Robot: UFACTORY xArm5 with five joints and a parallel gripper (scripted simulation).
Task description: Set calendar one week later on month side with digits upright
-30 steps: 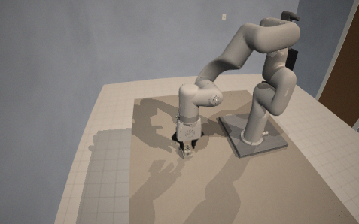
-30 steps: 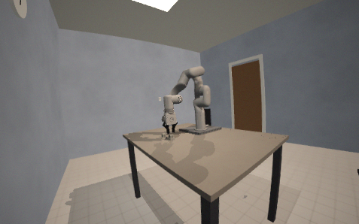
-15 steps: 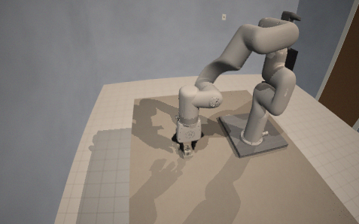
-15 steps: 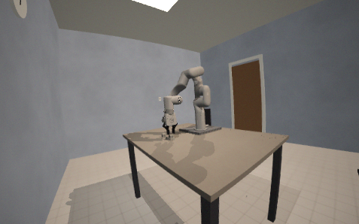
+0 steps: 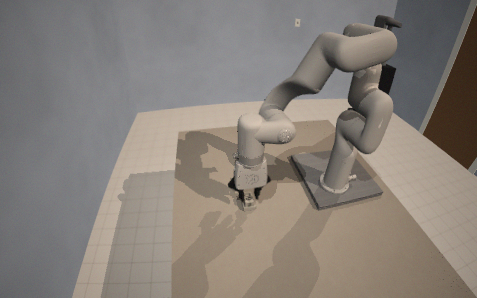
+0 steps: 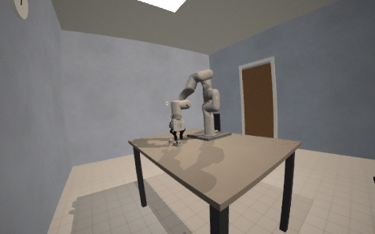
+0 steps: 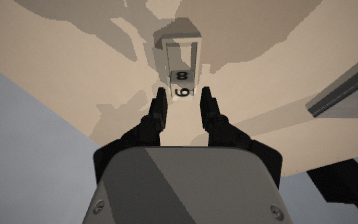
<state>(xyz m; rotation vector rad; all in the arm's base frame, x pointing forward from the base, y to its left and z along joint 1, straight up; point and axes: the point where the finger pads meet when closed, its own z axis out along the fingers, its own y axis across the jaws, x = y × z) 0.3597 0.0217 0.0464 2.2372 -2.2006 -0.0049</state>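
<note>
The calendar tray lies 20 mm to the right of my hand and 60 mm below it.
</note>
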